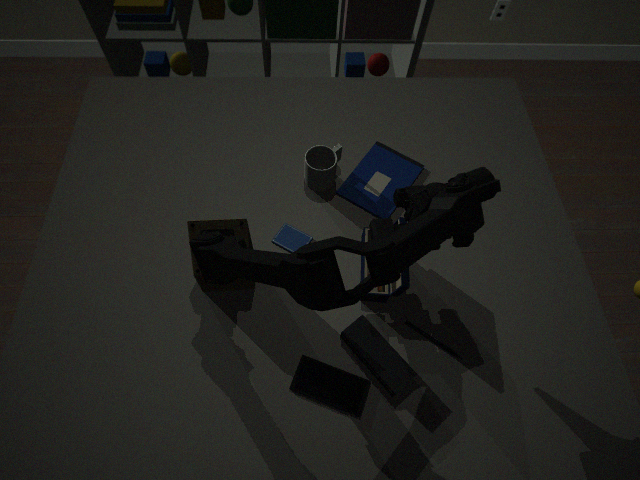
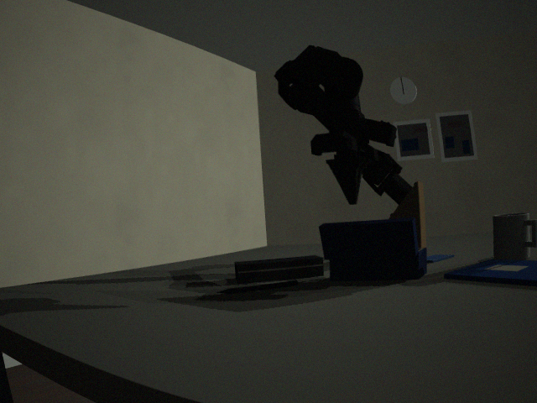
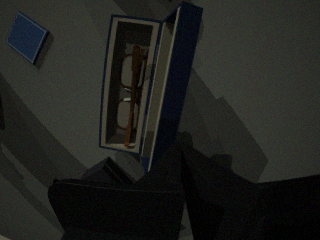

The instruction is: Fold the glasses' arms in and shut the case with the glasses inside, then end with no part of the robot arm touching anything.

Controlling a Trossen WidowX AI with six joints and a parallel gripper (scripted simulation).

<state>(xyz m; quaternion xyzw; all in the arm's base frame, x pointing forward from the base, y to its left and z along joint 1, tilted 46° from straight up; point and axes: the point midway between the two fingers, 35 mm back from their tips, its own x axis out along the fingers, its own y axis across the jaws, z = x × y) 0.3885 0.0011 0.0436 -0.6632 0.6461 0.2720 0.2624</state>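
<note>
Now: the glasses case lid 9 cm below my hand, 2 cm to the left of it and 1 cm behind it. From my hand the other things lie so: long dark box: 18 cm to the right, 14 cm below, 8 cm behind; blue glasses case: 12 cm below, 3 cm behind, 2 cm to the left; small blue card: 24 cm behind, 16 cm below, 11 cm to the left.
</note>
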